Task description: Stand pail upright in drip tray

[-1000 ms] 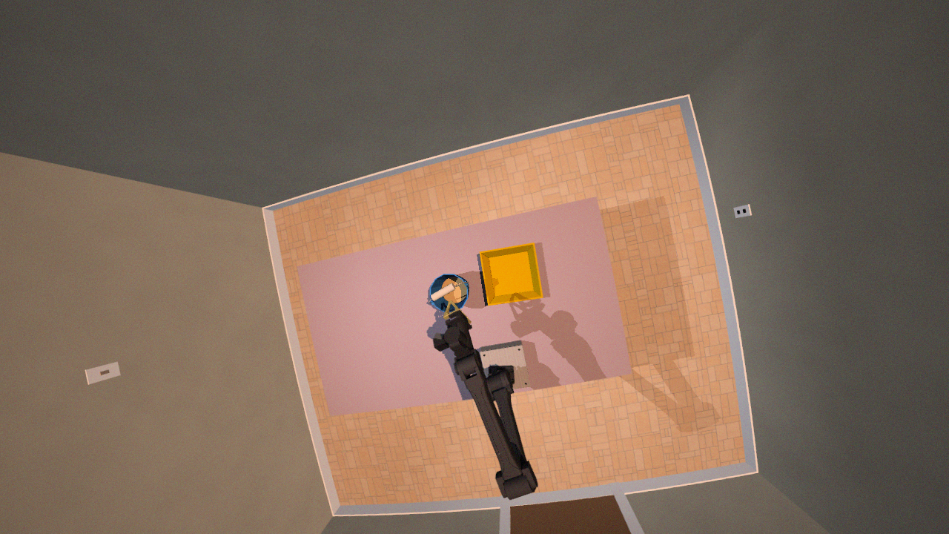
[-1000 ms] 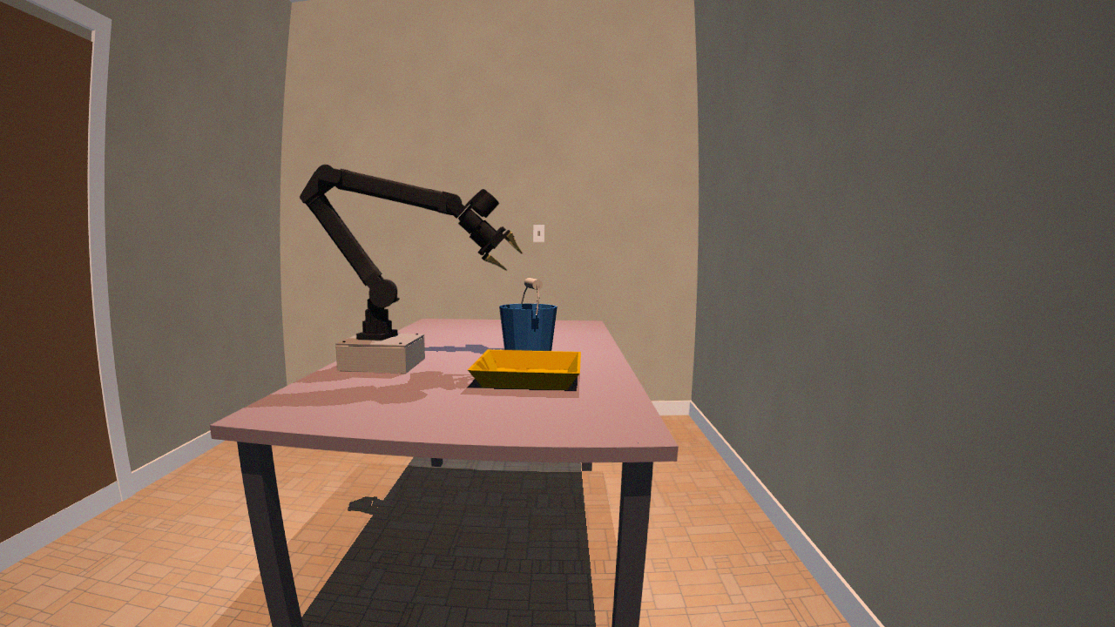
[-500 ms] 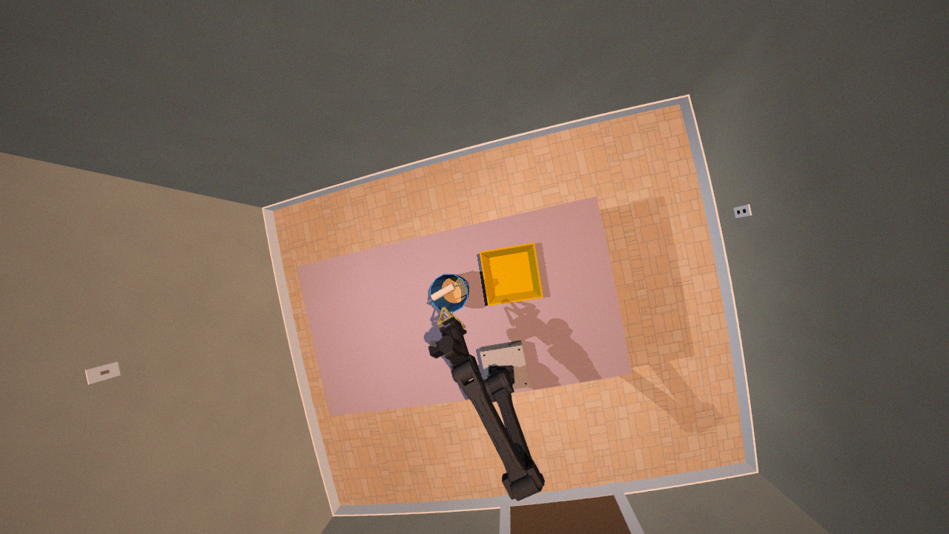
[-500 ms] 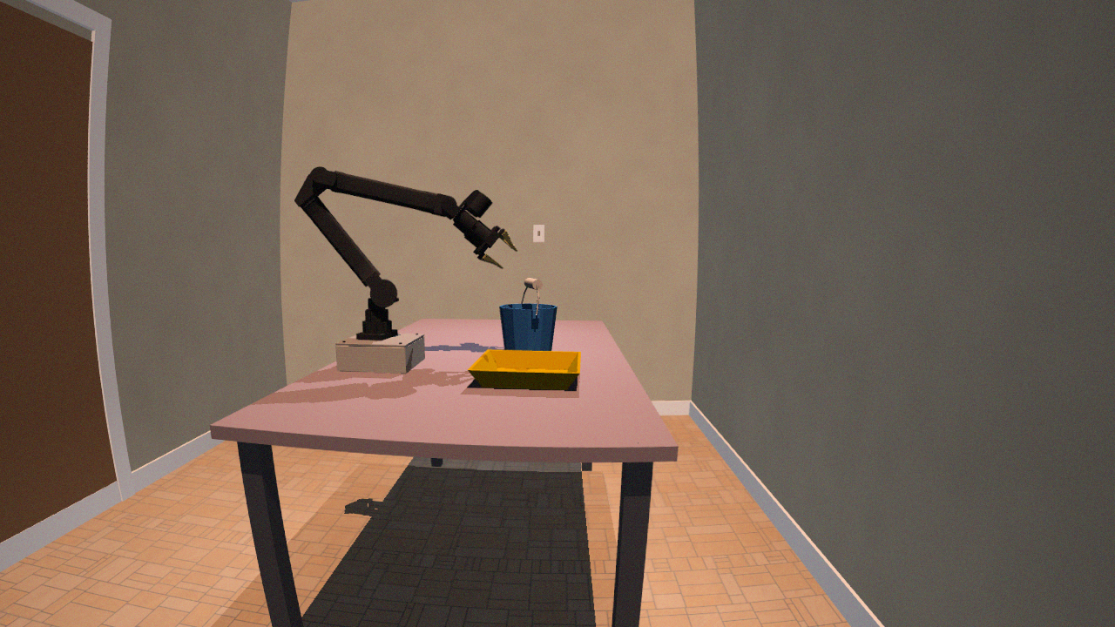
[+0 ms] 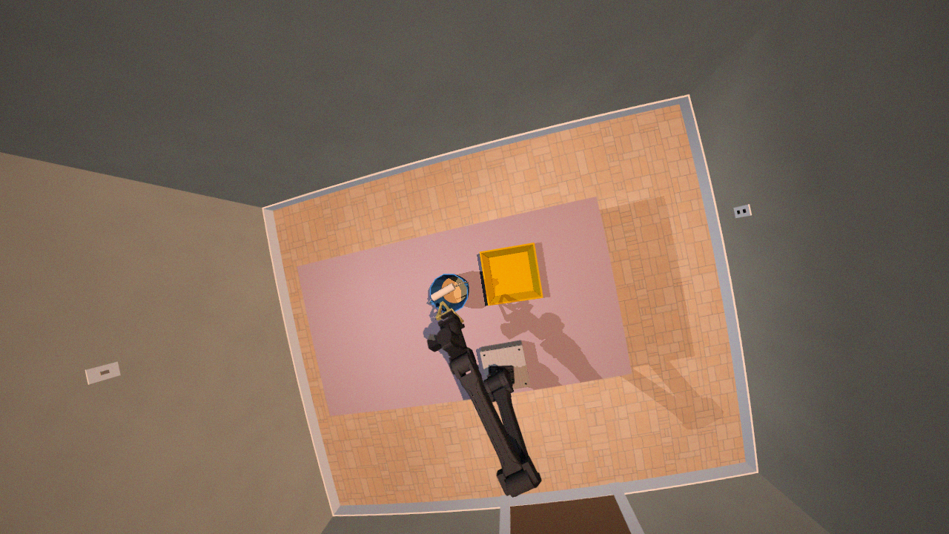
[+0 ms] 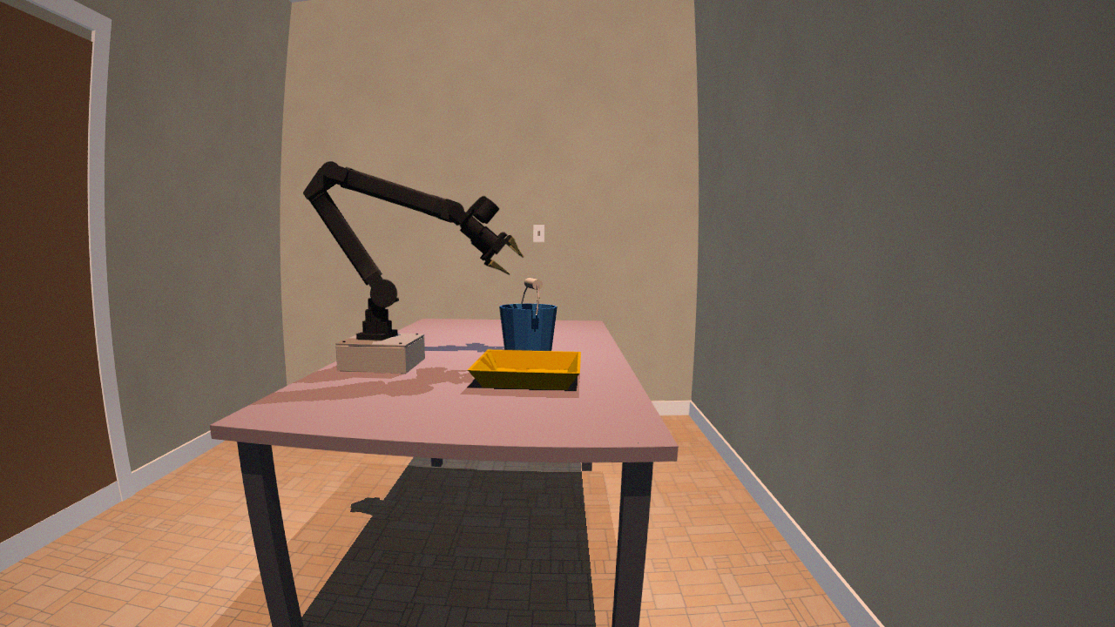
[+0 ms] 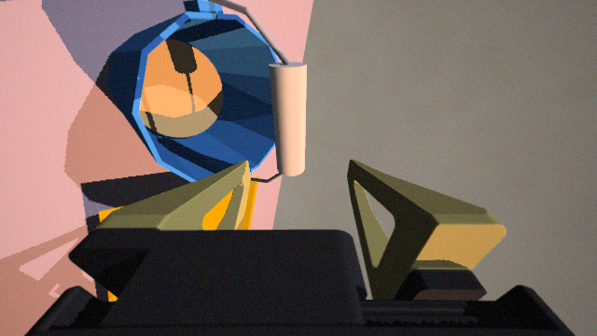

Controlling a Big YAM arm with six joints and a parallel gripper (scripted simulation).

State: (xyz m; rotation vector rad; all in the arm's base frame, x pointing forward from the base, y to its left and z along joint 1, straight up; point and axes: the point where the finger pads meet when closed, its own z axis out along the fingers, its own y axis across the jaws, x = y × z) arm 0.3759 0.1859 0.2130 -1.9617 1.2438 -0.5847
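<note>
The pail handle lies 50 mm ahead of my hand, 20 mm to the left of it and 90 mm below it. Also, from my hand: blue pail 50 mm ahead, 20 mm to the left, 150 mm below; yellow drip tray 100 mm ahead, 270 mm to the right, 270 mm below.
</note>
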